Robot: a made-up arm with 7 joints.
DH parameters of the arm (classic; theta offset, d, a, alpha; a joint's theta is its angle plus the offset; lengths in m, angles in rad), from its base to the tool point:
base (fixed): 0 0 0 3.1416
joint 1: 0 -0.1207 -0.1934 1.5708
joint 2: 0 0.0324 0.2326 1.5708
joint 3: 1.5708 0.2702 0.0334 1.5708
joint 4: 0 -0.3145 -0.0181 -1.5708
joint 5: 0 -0.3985 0.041 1.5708
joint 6: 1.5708 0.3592 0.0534 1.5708
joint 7: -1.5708 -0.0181 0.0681 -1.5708
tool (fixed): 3.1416 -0.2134 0 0
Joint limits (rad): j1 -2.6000..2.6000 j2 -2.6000..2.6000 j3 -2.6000..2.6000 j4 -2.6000..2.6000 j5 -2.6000..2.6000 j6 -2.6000..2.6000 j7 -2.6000..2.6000
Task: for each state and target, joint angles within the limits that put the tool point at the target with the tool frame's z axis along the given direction. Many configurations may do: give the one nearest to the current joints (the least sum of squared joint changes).
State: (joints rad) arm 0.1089 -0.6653 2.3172 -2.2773 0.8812 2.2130 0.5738
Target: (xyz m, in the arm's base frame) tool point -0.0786 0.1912 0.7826 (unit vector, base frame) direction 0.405 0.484 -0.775
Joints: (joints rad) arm 0.0358 -1.2564 2.5400 -1.4357 1.0529 1.9193 1.1393
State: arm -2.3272 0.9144 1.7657 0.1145 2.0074 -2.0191 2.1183
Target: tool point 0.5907 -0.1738 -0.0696 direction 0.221 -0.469 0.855
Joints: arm -1.7742 0.7554 1.4840 0.1065 2.0781 -2.1155 1.9164
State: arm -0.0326 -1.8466 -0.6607 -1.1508 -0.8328 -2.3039 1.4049
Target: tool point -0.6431 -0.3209 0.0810 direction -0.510 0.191 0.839
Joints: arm 0.1097 -1.5369 -0.4496 -1.8457 -0.5771 -2.6000 1.9390
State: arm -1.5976 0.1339 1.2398 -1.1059 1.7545 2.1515 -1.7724
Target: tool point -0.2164 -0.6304 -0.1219 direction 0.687 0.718 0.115
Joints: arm -1.1597 -0.0966 0.5489 -0.3347 2.0664 2.4538 -1.2633
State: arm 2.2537 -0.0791 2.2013 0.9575 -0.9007 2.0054 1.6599
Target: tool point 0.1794 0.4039 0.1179 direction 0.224 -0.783 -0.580
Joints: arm 2.6000 -0.4045 1.7390 1.3746 -0.5246 1.7282 1.4195
